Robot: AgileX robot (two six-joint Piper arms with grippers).
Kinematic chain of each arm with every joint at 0, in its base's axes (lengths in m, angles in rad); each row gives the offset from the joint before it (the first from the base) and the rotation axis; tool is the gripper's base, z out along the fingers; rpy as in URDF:
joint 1: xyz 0 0 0.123 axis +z
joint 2: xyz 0 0 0 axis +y
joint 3: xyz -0.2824 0 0.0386 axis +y
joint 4: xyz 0.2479 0 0.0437 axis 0.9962 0 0.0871
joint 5: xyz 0 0 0 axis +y
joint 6: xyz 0.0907 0 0.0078 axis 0.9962 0 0.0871
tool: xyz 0 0 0 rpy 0 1.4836 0
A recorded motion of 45 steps. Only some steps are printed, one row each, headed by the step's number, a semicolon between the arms.
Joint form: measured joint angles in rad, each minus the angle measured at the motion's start. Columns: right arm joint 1, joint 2, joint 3, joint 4, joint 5, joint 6; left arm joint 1, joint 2, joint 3, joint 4, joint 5, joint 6.
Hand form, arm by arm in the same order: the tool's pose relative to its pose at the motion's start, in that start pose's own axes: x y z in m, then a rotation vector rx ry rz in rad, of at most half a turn. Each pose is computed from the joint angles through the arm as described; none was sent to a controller.
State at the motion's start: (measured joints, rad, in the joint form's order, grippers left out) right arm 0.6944 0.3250 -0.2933 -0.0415 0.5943 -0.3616; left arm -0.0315 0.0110 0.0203 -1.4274 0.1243 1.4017
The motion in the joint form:
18: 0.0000 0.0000 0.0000 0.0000 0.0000 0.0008; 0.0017 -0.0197 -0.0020 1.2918 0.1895 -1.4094
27: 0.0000 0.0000 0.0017 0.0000 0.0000 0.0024; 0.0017 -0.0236 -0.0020 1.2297 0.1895 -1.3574
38: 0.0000 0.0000 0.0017 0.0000 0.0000 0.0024; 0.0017 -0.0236 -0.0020 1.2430 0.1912 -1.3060
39: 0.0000 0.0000 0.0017 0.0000 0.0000 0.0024; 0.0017 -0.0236 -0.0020 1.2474 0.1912 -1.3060
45: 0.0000 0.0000 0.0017 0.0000 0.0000 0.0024; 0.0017 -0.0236 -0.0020 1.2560 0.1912 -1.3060
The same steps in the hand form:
18: 0.0000 0.0000 0.0000 0.0000 0.0000 0.0008; 0.0244 0.0076 -0.0052 -0.1041 0.2634 -0.1339
27: 0.0004 0.0002 0.0003 -0.0007 0.0016 0.0024; 0.0240 0.0058 -0.0053 -0.0857 0.2574 -0.1431
38: 0.0004 0.0002 0.0003 -0.0007 0.0016 0.0024; 0.0242 0.0062 -0.0053 -0.0812 0.2622 -0.0790
39: 0.0004 0.0002 0.0003 -0.0007 0.0016 0.0024; 0.0242 0.0063 -0.0053 -0.0820 0.2625 -0.0747
45: 0.0004 0.0002 0.0003 -0.0007 0.0016 0.0024; 0.0242 0.0065 -0.0054 -0.0835 0.2632 -0.0662

